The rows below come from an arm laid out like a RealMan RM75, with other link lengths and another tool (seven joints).
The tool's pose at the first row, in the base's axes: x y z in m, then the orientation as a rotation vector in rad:
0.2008 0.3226 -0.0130 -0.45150 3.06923 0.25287
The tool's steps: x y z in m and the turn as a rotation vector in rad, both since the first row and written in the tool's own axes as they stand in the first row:
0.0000 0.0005 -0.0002 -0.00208 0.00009 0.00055
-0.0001 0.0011 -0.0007 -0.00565 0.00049 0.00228
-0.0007 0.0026 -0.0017 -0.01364 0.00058 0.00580
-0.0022 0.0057 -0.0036 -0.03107 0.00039 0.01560
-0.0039 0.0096 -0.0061 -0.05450 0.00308 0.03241
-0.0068 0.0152 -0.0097 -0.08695 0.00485 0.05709
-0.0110 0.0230 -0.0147 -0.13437 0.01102 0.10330
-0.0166 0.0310 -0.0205 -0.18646 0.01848 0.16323
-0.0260 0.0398 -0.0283 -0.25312 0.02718 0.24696
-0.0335 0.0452 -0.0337 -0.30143 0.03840 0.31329
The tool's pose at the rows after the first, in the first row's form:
0.2007 0.3230 -0.0127 -0.45078 3.06951 0.25609
0.2006 0.3236 -0.0121 -0.44840 3.07046 0.26160
0.2007 0.3250 -0.0109 -0.44339 3.07166 0.27406
0.2012 0.3280 -0.0084 -0.42908 3.07432 0.30136
0.2017 0.3318 -0.0053 -0.40489 3.08134 0.33785
0.2029 0.3373 -0.0007 -0.36845 3.08851 0.38880
0.2046 0.3450 0.0057 0.29777 -3.08344 -0.46056
0.2077 0.3532 0.0129 0.20467 -3.05873 -0.53576
0.2141 0.3629 0.0225 0.07592 -3.02117 -0.62973
0.2197 0.3693 0.0290 -0.02424 -2.98409 -0.69362

